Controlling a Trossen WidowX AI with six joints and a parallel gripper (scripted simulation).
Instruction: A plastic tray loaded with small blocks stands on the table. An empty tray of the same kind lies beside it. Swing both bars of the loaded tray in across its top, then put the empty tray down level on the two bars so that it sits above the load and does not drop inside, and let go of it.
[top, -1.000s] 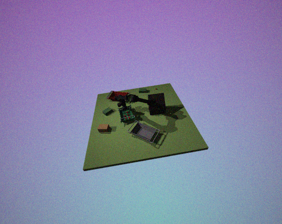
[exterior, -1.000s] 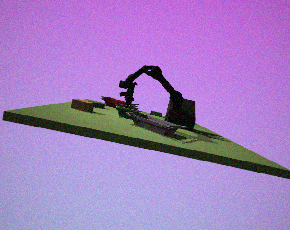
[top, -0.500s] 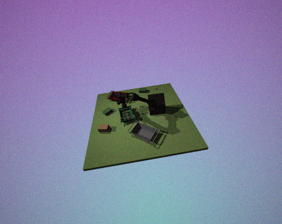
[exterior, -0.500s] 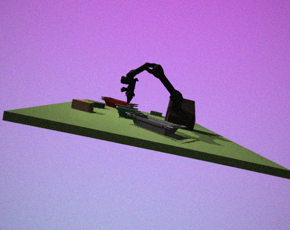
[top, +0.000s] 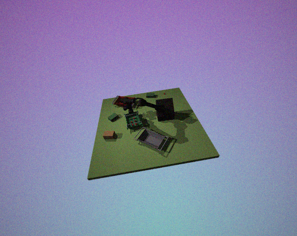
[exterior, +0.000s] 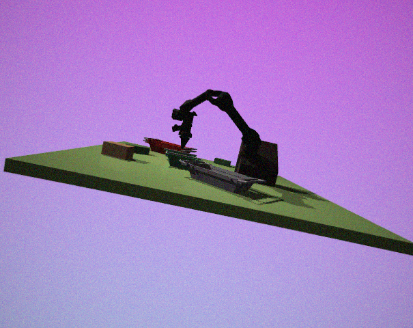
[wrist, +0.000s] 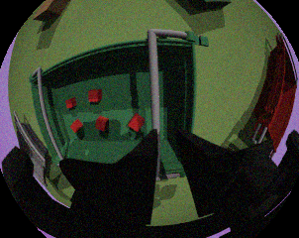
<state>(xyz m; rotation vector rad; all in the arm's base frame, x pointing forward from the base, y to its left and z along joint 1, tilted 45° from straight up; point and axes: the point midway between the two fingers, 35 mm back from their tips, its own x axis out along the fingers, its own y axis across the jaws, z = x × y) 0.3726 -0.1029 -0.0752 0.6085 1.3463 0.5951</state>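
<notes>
My gripper tip is 45 cm to the right of the grey tray, 16 cm past it and 4 cm above it. Also, from my gripper tip: tan block 31 cm ahead, 24 cm to the left, 5 cm below.
</notes>
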